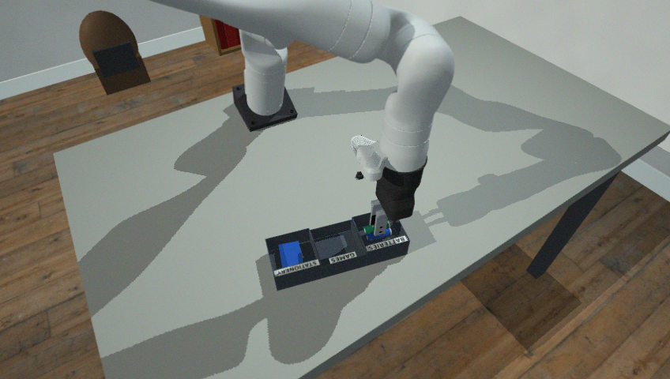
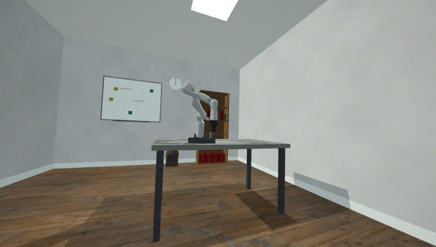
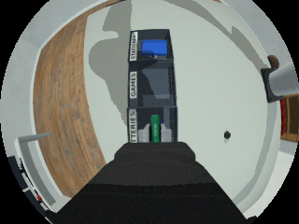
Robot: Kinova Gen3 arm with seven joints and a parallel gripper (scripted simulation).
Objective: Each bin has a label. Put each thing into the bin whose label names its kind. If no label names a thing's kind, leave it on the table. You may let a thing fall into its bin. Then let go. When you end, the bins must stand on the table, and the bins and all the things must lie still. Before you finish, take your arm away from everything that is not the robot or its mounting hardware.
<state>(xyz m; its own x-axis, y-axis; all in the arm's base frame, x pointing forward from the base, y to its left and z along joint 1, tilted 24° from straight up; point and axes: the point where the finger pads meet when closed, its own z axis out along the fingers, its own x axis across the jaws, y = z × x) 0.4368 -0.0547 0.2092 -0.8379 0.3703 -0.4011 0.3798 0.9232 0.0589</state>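
Right now my hand is 1 cm above the green battery. Also, from my hand: blue battery: 1 cm to the left, 4 cm below; then blue block: 7 cm behind, 15 cm to the right, 3 cm below; then small white thing: 7 cm behind, 15 cm to the right, 4 cm below.
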